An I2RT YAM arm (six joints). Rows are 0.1 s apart.
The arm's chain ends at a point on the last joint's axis. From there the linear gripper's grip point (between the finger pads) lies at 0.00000 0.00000 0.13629 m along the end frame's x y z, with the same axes.
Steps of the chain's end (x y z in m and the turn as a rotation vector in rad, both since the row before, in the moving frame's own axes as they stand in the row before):
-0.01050, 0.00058, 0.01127, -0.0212, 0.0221, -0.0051
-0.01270, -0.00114, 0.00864, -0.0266, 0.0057, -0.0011
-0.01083, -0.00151, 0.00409, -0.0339, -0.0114, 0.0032
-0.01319, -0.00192, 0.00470, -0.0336, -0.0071, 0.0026
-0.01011, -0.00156, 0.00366, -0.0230, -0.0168, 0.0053
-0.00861, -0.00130, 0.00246, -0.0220, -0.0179, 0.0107
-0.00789, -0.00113, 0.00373, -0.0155, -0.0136, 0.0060
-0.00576, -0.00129, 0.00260, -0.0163, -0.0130, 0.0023
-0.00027, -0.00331, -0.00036, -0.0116, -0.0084, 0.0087
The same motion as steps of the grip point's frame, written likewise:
-0.00748, 0.00346, 0.01121, -0.0212, 0.0221, -0.0051
-0.01192, 0.00248, 0.00859, -0.0266, 0.0057, -0.0011
-0.01239, 0.00311, 0.00400, -0.0339, -0.0114, 0.0032
-0.01416, 0.00266, 0.00462, -0.0336, -0.0071, 0.0026
-0.01241, 0.00157, 0.00360, -0.0230, -0.0168, 0.0053
-0.01107, 0.00168, 0.00241, -0.0220, -0.0179, 0.0107
-0.00975, 0.00098, 0.00370, -0.0155, -0.0136, 0.0060
-0.00753, 0.00093, 0.00257, -0.0163, -0.0130, 0.0023
-0.00142, -0.00173, -0.00037, -0.0116, -0.0084, 0.0087

